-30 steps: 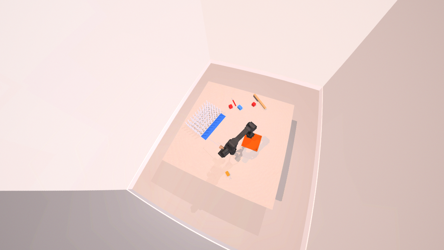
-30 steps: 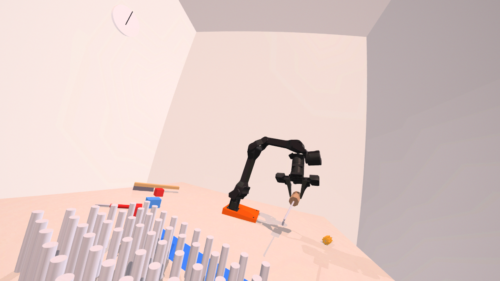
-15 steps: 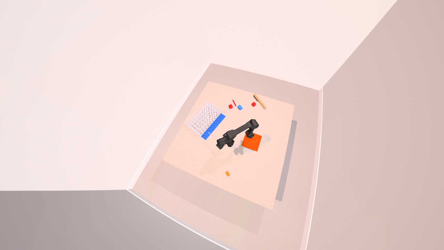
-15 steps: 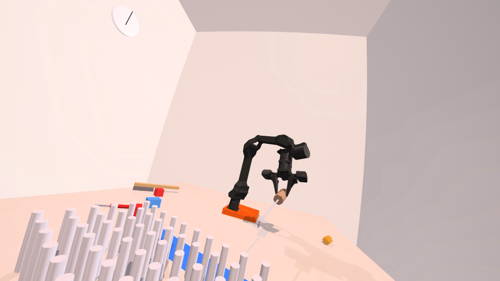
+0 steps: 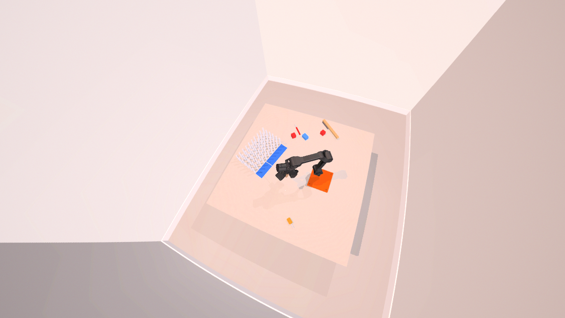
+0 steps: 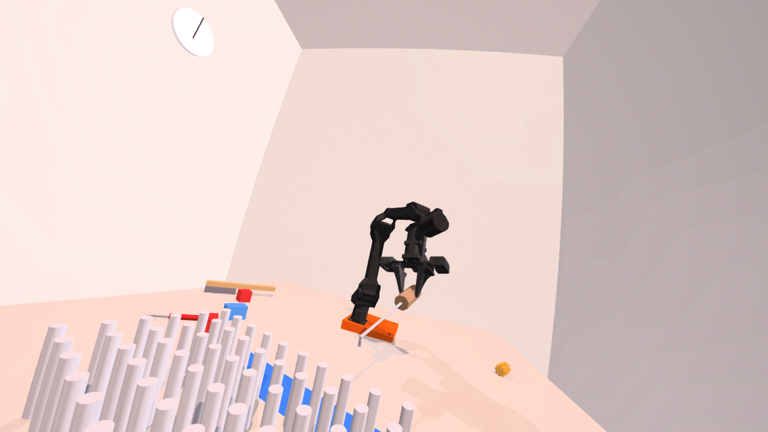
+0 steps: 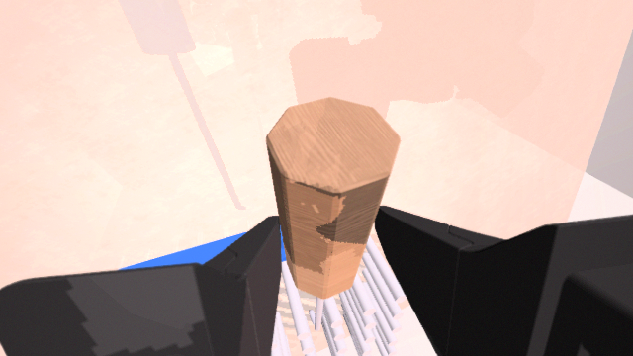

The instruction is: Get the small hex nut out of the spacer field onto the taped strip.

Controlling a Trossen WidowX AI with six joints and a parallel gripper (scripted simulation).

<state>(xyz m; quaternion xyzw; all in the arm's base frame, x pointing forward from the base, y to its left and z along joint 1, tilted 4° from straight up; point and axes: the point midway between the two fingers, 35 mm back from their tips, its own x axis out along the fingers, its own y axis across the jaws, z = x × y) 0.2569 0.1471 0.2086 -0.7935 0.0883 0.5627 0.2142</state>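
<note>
My gripper tip is 9 cm short of the hook tool, 4 cm to the left of it and 3 cm above it. The rest, counted from my gripper tip: blue block (5 cm behind, 51 cm to the right, 17 cm below); blue taped strip (19 cm ahead, 15 cm to the right, 19 cm below); orange toothed piece (17 cm behind, 33 cm to the left, 18 cm below).
</note>
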